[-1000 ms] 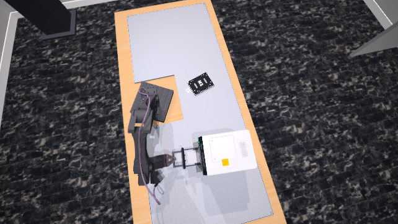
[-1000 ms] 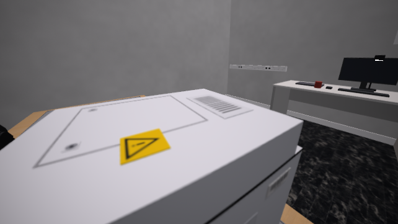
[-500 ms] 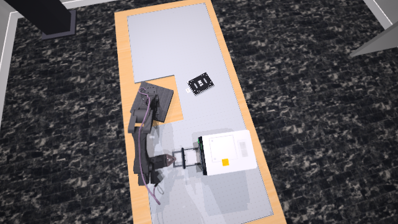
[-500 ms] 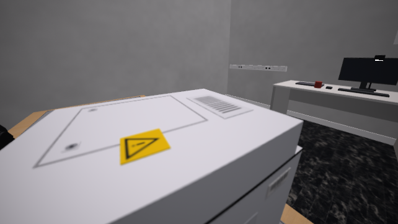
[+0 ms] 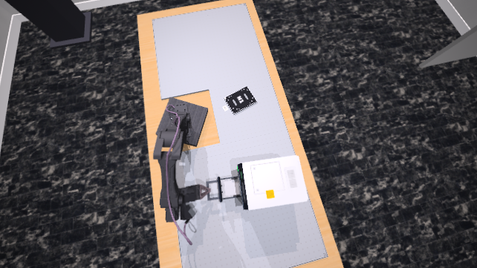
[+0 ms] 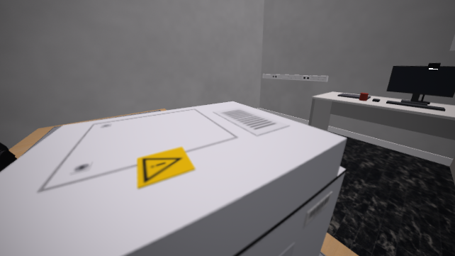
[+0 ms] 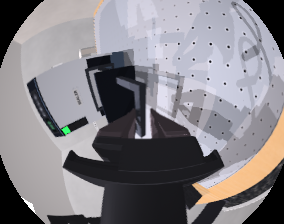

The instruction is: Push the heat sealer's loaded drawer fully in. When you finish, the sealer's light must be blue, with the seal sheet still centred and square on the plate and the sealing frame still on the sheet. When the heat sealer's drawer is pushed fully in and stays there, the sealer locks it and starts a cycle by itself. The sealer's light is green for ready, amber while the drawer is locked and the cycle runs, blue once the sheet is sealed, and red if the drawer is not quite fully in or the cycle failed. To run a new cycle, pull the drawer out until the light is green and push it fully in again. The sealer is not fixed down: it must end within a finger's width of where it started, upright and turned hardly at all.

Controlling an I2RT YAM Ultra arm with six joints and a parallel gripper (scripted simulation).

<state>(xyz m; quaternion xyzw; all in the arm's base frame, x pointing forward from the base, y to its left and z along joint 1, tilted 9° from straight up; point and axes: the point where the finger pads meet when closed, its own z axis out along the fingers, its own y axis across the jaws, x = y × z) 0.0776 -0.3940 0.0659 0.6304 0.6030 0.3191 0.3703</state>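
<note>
Now: the sealer drawer 12 cm ahead of my hand, 1 cm to the right of it and 1 cm below it.
</note>
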